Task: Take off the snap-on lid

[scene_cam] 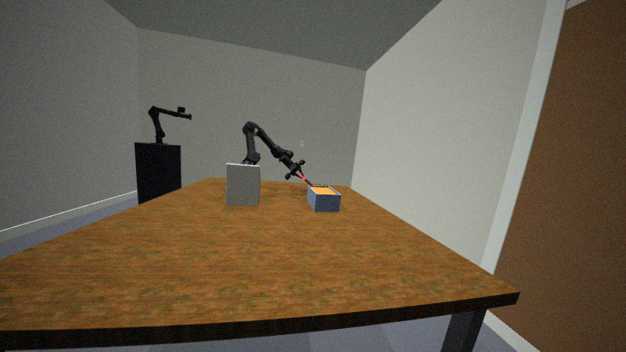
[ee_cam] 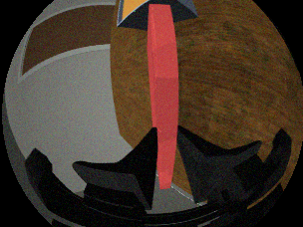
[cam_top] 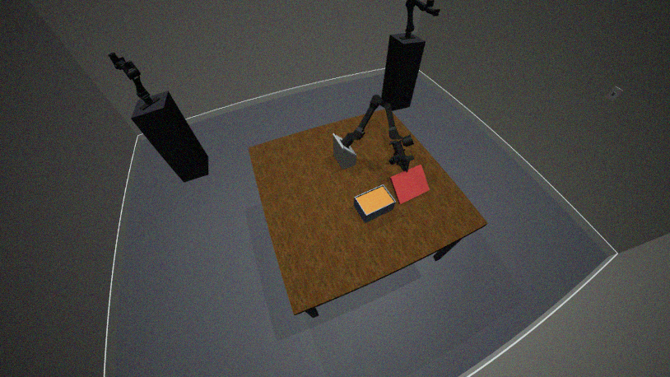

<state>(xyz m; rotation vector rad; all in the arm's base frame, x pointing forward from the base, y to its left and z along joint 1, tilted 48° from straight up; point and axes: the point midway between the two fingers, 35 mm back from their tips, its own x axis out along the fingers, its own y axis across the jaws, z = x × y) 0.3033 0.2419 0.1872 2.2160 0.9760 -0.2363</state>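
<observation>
Now: gripper tip 7 cm short of the lid, 5 cm above it and 1 cm to the right of it. Round my gripper tip: storage box: 28 cm to the right, 10 cm ahead, 7 cm below.
</observation>
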